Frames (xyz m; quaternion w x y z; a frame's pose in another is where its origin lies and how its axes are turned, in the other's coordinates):
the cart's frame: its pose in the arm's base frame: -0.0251 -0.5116 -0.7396 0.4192 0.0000 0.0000 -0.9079
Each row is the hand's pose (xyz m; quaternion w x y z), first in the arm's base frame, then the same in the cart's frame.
Working: the arm's base frame: its pose in the cart's frame: -0.4057 -0.3127 0.7396 0.4192 0.0000 0.0000 0.9079

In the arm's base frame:
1: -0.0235 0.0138 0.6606 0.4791 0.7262 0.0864 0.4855
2: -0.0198 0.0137 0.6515 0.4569 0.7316 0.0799 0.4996
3: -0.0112 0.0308 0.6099 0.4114 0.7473 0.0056 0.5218
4: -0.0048 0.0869 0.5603 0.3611 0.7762 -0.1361 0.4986
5: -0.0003 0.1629 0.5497 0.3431 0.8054 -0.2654 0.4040
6: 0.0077 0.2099 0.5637 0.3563 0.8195 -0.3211 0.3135
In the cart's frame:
1: -0.4010 -0.3395 1.4002 0.2399 -0.2260 -0.6955 -0.6385
2: -0.4033 -0.3366 1.3911 0.2621 -0.2341 -0.6977 -0.6243
3: -0.4219 -0.3412 1.3495 0.3013 -0.3082 -0.6808 -0.5922
4: -0.4687 -0.3727 1.2999 0.3013 -0.4489 -0.6477 -0.5369
5: -0.5295 -0.4186 1.2893 0.2230 -0.5786 -0.6200 -0.4808
6: -0.5705 -0.4430 1.3033 0.1353 -0.6351 -0.6094 -0.4549

